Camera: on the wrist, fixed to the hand. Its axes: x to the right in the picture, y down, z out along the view.
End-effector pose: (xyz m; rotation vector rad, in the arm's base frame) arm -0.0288 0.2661 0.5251 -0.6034 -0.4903 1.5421
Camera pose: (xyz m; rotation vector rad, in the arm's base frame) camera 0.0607 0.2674 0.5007 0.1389 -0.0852 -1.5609
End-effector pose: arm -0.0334 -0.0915 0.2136 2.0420 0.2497 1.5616
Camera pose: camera -0.0943 -0.0227 0.2003 -0.6146 2.0239 -0.1893
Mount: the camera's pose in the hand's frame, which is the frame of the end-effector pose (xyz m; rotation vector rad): 0.0020 -0.0532 -0.0760 -0.1573 -0.8408 2.9697
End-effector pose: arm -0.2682 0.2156 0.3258 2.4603 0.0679 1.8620
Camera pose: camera -0.3409 0.2701 0.3446 -0.4869 1.9156 0.4140
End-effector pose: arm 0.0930 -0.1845 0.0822 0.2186 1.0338 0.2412
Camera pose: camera 0.0331 -0.2296 0.0275 1.4090 -0.9929 2.5041
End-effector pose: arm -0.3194 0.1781 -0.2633 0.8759 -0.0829 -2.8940
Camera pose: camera -0.2839 0.2292 -0.3322 -0.5775 -0.5038 -0.0992
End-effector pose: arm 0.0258 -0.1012 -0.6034 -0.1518 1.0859 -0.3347
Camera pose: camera -0.0509 -0.1487 -0.6251 1.0721 -0.3654 2.2421
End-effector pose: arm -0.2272 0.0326 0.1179 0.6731 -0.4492 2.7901
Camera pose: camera -0.2438 0.1085 0.0672 -0.2279 0.6230 -0.1373
